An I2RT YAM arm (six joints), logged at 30 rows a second.
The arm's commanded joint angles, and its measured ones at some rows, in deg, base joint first. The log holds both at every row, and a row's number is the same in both.
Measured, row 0:
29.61, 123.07, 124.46, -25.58, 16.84, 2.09
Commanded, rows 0 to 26:
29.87, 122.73, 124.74, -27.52, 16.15, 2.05
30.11, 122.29, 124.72, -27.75, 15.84, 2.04
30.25, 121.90, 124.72, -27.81, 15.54, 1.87
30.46, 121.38, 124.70, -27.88, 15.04, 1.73
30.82, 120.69, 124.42, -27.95, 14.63, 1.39
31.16, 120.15, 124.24, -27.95, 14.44, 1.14
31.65, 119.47, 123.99, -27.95, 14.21, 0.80
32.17, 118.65, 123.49, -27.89, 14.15, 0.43
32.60, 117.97, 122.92, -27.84, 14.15, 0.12
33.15, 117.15, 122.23, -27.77, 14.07, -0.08
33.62, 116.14, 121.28, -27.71, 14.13, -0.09
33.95, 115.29, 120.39, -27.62, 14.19, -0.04
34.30, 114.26, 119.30, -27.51, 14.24, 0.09
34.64, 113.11, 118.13, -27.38, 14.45, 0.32
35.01, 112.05, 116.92, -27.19, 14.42, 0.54
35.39, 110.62, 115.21, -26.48, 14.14, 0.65
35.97, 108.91, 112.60, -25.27, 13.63, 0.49
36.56, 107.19, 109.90, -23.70, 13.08, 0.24
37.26, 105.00, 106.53, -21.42, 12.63, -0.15
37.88, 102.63, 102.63, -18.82, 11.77, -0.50
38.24, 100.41, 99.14, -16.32, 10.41, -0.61
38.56, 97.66, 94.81, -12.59, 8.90, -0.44
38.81, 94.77, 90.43, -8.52, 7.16, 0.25
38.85, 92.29, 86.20, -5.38, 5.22, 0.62
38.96, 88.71, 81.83, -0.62, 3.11, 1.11
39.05, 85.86, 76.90, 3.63, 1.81, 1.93
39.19, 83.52, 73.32, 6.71, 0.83, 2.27
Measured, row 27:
38.76, 87.99, 79.88, -8.91, 6.59, 0.73
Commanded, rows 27 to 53:
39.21, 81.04, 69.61, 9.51, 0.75, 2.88
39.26, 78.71, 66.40, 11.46, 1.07, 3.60
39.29, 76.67, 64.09, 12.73, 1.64, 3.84
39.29, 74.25, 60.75, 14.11, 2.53, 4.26
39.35, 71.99, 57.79, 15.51, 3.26, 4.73
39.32, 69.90, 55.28, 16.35, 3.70, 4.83
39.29, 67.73, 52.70, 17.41, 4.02, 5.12
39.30, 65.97, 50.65, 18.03, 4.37, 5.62
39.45, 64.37, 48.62, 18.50, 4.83, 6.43
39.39, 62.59, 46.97, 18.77, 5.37, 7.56
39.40, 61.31, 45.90, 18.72, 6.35, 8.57
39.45, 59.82, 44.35, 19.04, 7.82, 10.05
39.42, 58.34, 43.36, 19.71, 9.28, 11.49
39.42, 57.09, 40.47, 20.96, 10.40, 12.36
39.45, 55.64, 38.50, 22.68, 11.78, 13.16
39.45, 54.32, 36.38, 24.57, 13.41, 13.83
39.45, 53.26, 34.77, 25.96, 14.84, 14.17
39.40, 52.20, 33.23, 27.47, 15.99, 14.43
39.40, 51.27, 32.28, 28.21, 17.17, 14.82
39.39, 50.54, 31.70, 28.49, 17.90, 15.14
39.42, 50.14, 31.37, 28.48, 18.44, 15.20
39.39, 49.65, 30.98, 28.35, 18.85, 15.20
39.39, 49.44, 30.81, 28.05, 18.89, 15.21
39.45, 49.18, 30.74, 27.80, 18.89, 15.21
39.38, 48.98, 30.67, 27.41, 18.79, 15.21
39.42, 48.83, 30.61, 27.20, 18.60, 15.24
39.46, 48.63, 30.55, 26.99, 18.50, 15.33
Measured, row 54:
39.35, 49.01, 30.83, 25.06, 17.10, 14.13
